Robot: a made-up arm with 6 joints. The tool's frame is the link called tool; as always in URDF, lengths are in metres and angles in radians. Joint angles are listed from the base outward. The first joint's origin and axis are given. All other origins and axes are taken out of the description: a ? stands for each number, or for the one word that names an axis. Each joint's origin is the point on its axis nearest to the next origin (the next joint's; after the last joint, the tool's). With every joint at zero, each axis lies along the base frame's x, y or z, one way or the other. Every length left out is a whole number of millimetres.
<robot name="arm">
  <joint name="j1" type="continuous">
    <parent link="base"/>
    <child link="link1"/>
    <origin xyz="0 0 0.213" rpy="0 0 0"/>
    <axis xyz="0 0 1"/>
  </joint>
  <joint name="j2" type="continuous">
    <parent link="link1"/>
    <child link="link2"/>
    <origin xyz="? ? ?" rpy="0 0 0"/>
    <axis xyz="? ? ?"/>
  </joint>
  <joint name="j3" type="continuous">
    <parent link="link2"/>
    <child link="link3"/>
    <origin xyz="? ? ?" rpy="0 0 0"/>
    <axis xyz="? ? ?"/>
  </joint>
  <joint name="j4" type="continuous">
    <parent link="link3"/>
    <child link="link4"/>
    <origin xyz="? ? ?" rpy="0 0 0"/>
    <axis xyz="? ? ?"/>
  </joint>
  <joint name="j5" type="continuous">
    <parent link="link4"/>
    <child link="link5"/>
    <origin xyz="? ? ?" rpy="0 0 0"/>
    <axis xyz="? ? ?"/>
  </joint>
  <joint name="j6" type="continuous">
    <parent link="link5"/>
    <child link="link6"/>
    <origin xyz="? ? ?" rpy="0 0 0"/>
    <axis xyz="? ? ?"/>
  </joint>
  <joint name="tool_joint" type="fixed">
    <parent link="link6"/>
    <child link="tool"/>
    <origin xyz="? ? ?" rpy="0 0 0"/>
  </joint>
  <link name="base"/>
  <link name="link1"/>
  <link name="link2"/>
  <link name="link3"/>
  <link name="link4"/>
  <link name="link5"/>
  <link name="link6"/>
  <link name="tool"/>
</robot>
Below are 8 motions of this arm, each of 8 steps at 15 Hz.
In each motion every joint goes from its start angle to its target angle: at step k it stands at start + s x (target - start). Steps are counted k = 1, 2, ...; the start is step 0. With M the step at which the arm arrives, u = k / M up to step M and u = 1 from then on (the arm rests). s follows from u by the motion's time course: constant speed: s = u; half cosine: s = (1 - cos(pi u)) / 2; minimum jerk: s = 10 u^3 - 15 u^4 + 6 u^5.
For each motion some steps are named. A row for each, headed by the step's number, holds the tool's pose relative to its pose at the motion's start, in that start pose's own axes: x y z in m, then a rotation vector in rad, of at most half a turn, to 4 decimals.
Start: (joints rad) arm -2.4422 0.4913 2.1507 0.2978 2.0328 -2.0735
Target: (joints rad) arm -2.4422 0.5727 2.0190 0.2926 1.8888 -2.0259
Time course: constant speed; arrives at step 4
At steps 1, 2, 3, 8:
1: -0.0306 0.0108 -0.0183 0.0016 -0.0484 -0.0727
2: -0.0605 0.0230 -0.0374 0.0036 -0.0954 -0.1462
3: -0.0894 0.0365 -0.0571 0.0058 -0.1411 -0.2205
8: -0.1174 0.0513 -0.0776 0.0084 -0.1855 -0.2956

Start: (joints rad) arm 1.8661 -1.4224 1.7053 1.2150 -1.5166 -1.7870
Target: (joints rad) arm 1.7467 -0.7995 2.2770 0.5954 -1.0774 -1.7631
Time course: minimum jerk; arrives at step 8
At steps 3, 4, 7, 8:
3: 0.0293 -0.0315 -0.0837 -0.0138 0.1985 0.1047
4: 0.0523 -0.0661 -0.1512 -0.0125 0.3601 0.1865
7: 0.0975 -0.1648 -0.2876 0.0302 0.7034 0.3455
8: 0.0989 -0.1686 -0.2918 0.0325 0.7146 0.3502

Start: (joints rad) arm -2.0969 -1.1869 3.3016 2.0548 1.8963 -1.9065
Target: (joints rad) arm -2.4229 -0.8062 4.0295 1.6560 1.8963 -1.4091
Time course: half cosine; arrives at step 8
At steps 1, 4, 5, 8:
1: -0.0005 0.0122 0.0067 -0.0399 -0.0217 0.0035
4: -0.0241 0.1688 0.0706 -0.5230 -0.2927 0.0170
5: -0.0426 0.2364 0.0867 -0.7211 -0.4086 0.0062
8: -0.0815 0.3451 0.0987 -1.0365 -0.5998 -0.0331

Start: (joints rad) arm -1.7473 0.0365 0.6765 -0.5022 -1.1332 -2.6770
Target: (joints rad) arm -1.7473 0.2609 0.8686 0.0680 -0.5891 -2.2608
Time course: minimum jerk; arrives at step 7
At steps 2, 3, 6, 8:
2: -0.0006 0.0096 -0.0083 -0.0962 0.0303 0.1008
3: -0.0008 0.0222 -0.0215 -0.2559 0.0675 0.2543
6: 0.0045 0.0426 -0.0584 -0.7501 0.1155 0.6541
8: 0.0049 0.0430 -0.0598 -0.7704 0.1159 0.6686

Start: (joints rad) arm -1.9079 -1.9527 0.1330 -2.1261 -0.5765 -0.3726
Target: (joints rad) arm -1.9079 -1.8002 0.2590 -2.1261 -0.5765 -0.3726
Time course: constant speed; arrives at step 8
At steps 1, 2, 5, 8:
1: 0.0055 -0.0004 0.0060 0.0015 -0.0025 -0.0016
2: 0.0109 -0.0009 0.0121 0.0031 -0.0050 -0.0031
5: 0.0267 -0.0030 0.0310 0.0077 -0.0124 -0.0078
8: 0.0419 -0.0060 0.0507 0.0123 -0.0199 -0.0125

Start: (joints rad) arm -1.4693 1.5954 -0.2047 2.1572 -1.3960 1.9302
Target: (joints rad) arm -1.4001 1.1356 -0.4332 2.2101 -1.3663 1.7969
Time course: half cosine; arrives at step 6
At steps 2, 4, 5, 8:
2: -0.0099 0.0594 0.0021 0.0733 0.0263 0.0389
4: -0.0415 0.1702 0.0185 0.2189 0.0845 0.1139
5: -0.0563 0.2073 0.0284 0.2719 0.1075 0.1405
8: -0.0621 0.2204 0.0326 0.2913 0.1162 0.1501

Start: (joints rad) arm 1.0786 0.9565 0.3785 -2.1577 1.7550 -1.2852
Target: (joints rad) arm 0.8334 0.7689 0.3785 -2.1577 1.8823 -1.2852
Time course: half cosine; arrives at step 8
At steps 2, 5, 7, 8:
2: 0.0108 0.0113 -0.0305 0.0352 -0.0335 0.0201
5: 0.0592 0.0622 -0.1373 0.1659 -0.1583 0.0985
7: 0.0871 0.0928 -0.1856 0.2306 -0.2202 0.1395
8: 0.0912 0.0973 -0.1921 0.2397 -0.2290 0.1453

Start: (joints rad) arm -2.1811 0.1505 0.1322 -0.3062 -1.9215 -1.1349
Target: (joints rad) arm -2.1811 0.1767 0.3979 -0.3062 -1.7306 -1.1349
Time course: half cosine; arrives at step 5
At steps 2, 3, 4, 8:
2: -0.0431 -0.0021 -0.0161 -0.0237 -0.0682 0.1280
3: -0.0806 -0.0067 -0.0319 -0.0454 -0.1281 0.2430
4: -0.1101 -0.0123 -0.0454 -0.0633 -0.1756 0.3365
8: -0.1211 -0.0149 -0.0508 -0.0702 -0.1936 0.3722

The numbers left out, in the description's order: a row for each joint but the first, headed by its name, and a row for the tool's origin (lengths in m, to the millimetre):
j2: xyz 0 0 0, axis 0 1 0
j3: xyz 0 0 0.43, axis 0 -1 0
j4: xyz 0.556 0 0, axis -1 0 0
j5: xyz 0 -0.189 0, axis 0 -1 0
j6: xyz 0 0 0, axis -1 0 0
tool: xyz 0 0 0

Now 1 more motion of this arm.
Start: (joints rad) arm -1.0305 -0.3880 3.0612 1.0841 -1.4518 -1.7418
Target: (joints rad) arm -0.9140 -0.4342 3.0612 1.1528 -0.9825 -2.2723
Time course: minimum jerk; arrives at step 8
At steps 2, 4, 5, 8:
2: 0.0040 0.0008 0.0064 0.0628 -0.0038 0.0422
4: 0.0191 0.0032 0.0309 0.2964 -0.0006 0.2060
5: 0.0274 0.0041 0.0450 0.4228 0.0142 0.2997
8: 0.0374 0.0047 0.0623 0.5705 0.0458 0.4144

